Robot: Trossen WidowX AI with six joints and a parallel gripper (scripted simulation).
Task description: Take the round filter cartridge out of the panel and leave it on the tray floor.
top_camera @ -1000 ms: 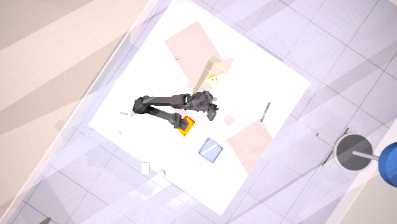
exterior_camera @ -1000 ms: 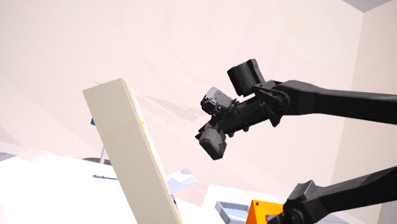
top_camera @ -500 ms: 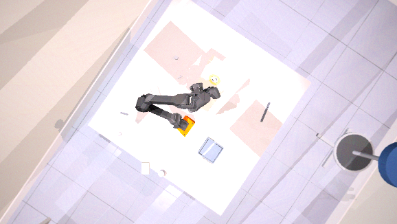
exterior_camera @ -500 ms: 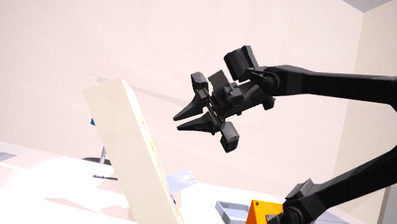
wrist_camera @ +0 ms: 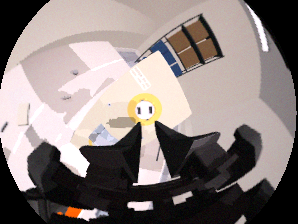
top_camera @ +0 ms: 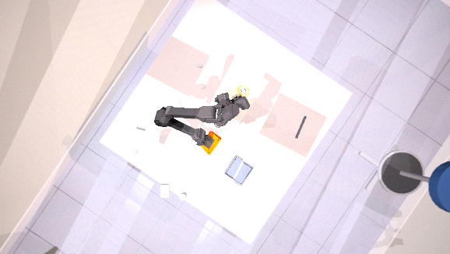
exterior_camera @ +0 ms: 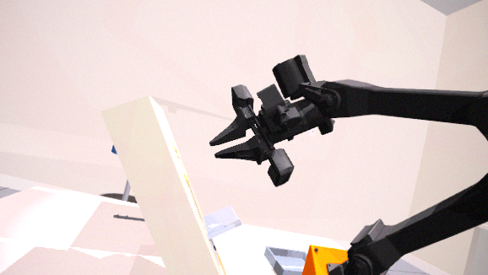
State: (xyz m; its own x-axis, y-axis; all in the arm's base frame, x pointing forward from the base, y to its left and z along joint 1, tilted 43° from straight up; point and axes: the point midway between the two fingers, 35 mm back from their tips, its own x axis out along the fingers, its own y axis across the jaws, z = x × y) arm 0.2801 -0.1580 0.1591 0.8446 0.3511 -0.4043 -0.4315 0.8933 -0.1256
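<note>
The round filter cartridge lies 6 cm ahead of my gripper tip and 4 cm below it. The rest, counted from my gripper tip: grey tray 38 cm behind, 27 cm to the right, 30 cm below.
</note>
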